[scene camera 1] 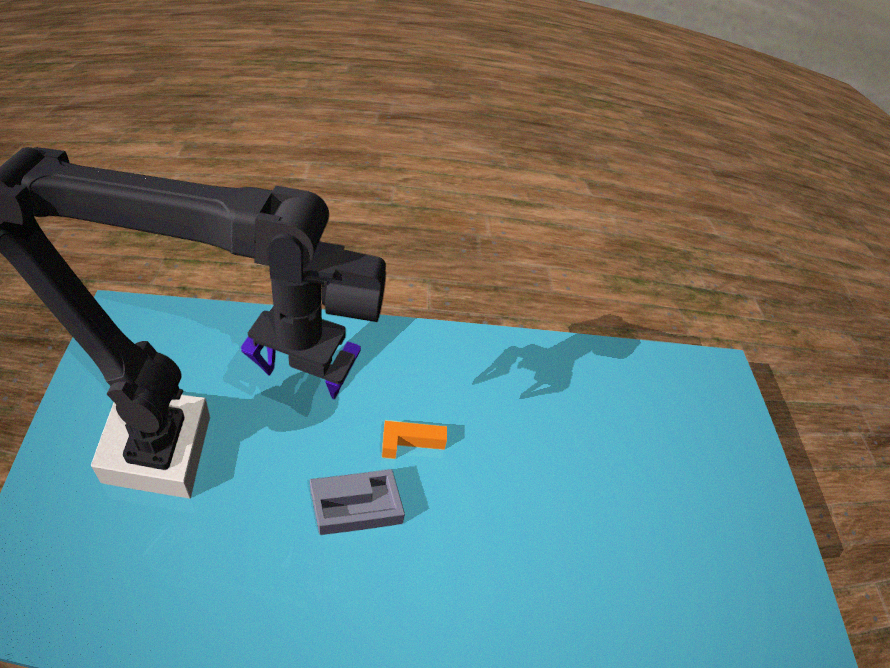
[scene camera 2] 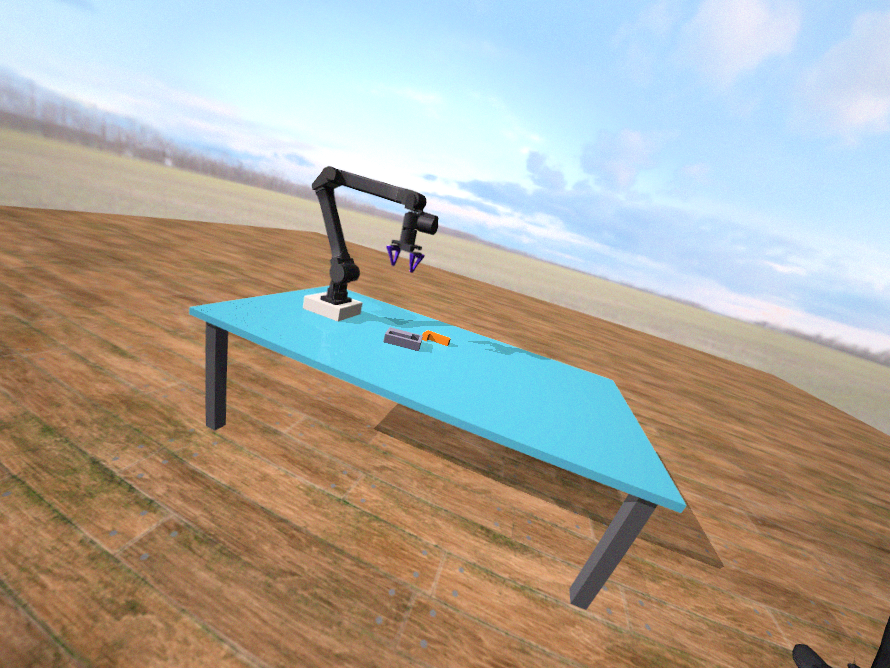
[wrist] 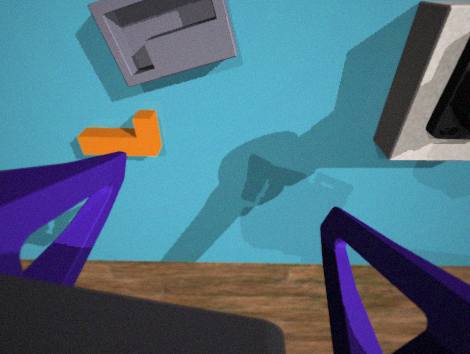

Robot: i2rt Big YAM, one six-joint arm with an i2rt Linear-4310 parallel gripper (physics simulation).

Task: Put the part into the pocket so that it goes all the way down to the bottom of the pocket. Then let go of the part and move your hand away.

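Places are measured from the arm's base along level axes (x right, y ahead, z up), in millimetres.
Where they show: gripper, fingertip midpoint: (scene camera 1: 302,383) (scene camera 2: 402,269) (wrist: 232,192); arm's base, link origin: (scene camera 1: 155,438) (scene camera 2: 336,300).
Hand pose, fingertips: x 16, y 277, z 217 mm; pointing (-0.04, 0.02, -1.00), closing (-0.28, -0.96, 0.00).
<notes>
Things, the pixels of their centre, and the offset from my fingertips. Level surfaces: height alone.
- orange L-shaped part, body centre: (wrist: 119,132) (scene camera 1: 414,442) (scene camera 2: 436,338) dx -111, dy +173, dz -259 mm
- grey block, body centre: (wrist: 168,29) (scene camera 1: 356,501) (scene camera 2: 403,338) dx +26, dy +82, dz -256 mm
- blue table, surface height: dz -274 mm
The orange L-shaped part (scene camera 1: 424,435) (scene camera 2: 437,337) (wrist: 147,137) lies flat on the blue table. The grey block (scene camera 1: 341,488) (scene camera 2: 402,344) (wrist: 195,46) lies beside it, nearer scene camera 1, with its empty pocket (scene camera 1: 352,509) facing up. My gripper (scene camera 1: 301,384) (scene camera 2: 402,267) (wrist: 232,192) is open and empty, pointing down, well above the table. It is toward the far edge and to the left of the part in scene camera 1. In the wrist view the left fingertip overlaps the part's edge, and the block is cut off at the top.
The arm's white base block (scene camera 1: 143,480) (scene camera 2: 330,307) (wrist: 415,125) stands on the blue table (scene camera 1: 575,539) (scene camera 2: 503,417) (wrist: 280,75), left of the grey block in scene camera 1. The table's far edge shows below the fingertips in the wrist view. A dark shoe (scene camera 2: 812,655) shows at the lower right of scene camera 2.
</notes>
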